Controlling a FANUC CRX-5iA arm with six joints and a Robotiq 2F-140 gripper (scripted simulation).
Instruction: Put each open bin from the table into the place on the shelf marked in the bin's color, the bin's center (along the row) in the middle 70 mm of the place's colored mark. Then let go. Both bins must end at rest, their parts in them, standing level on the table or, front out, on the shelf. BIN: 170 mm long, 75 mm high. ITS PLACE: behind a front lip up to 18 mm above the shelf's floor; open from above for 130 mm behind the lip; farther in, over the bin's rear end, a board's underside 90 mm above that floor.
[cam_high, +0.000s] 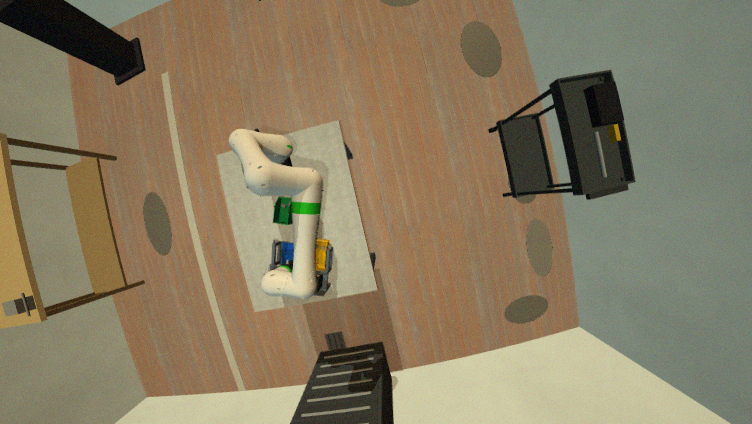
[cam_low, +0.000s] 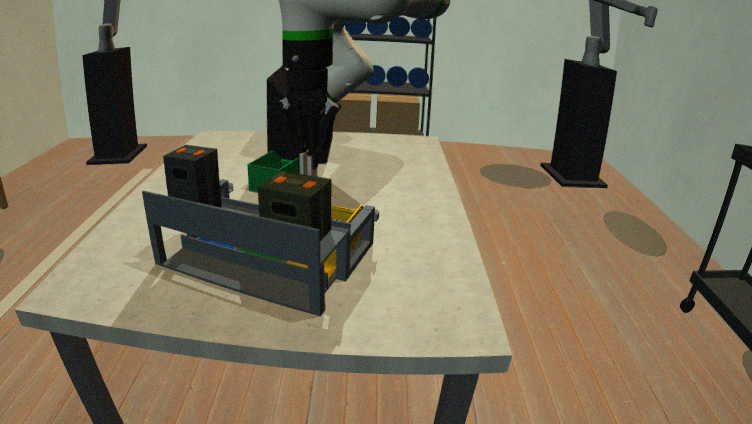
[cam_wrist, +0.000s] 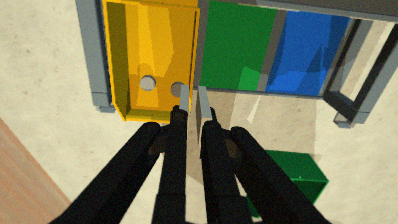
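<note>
Now: the yellow bin 120 mm below my hand, 50 mm to the left of it and 10 mm ahead of it. The rest, counted from my hand: green bin 320 mm behind, 130 mm below, 90 mm to the right.
</note>
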